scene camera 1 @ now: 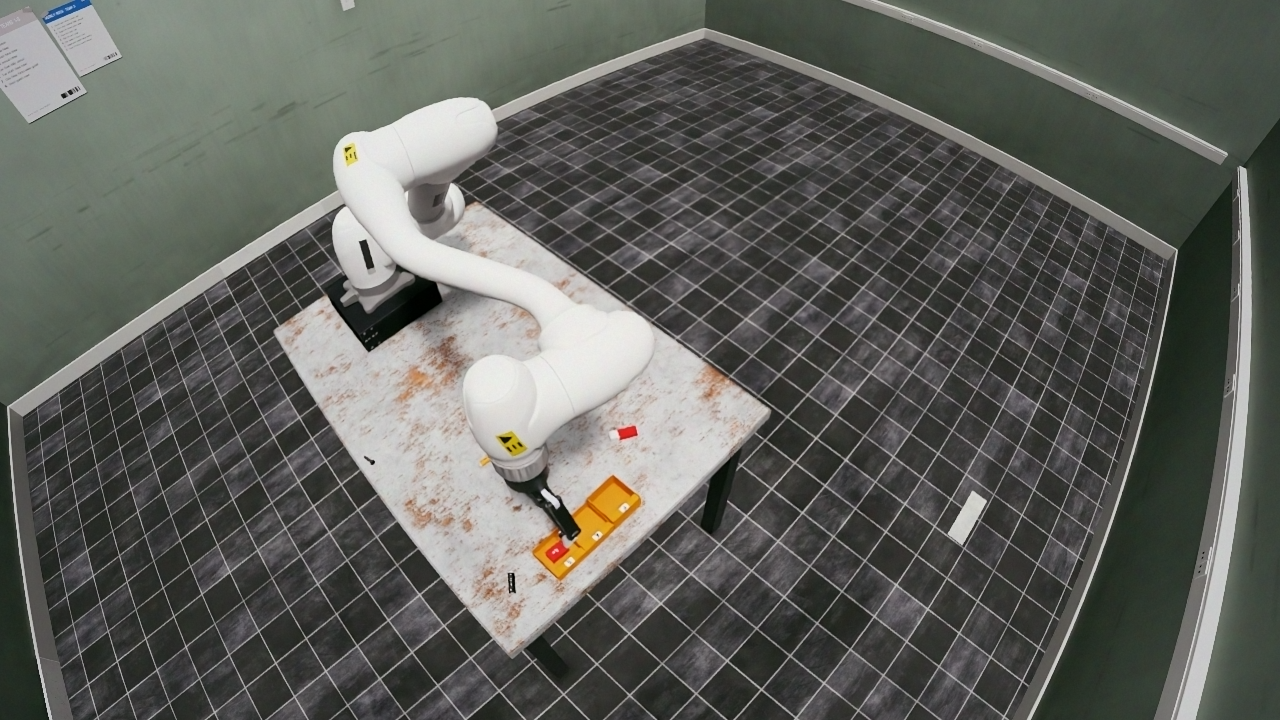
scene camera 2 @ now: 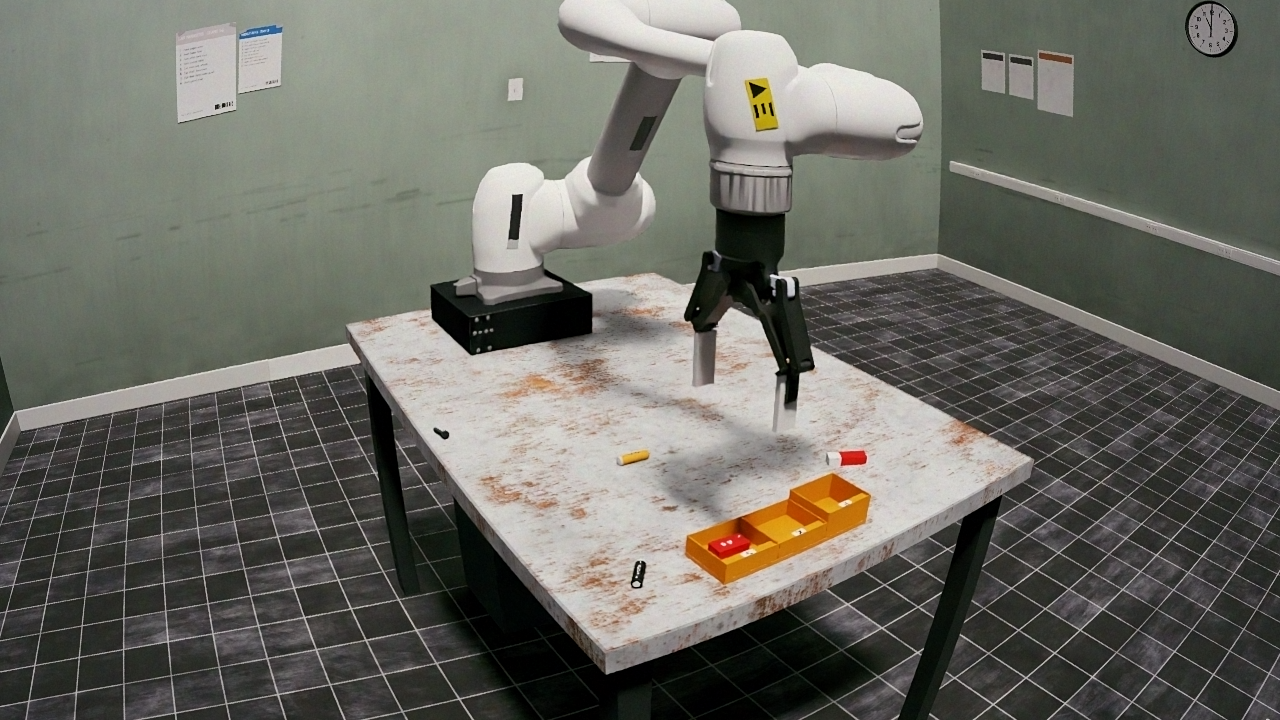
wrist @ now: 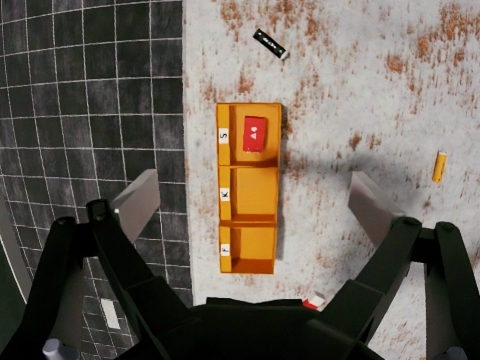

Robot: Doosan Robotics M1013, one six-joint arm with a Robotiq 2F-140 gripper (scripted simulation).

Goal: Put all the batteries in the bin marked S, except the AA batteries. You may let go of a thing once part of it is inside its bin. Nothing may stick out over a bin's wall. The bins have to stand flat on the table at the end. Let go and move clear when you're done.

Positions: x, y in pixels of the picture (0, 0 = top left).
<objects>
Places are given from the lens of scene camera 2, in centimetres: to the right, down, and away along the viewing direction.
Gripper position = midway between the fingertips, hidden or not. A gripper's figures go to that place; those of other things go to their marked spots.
gripper (scene camera 2: 741, 406): 11, 5, 99
red block battery (scene camera 2: 726, 547): 11, 23, 105
joined orange bins (scene camera 2: 787, 528): 20, 22, 112
</objects>
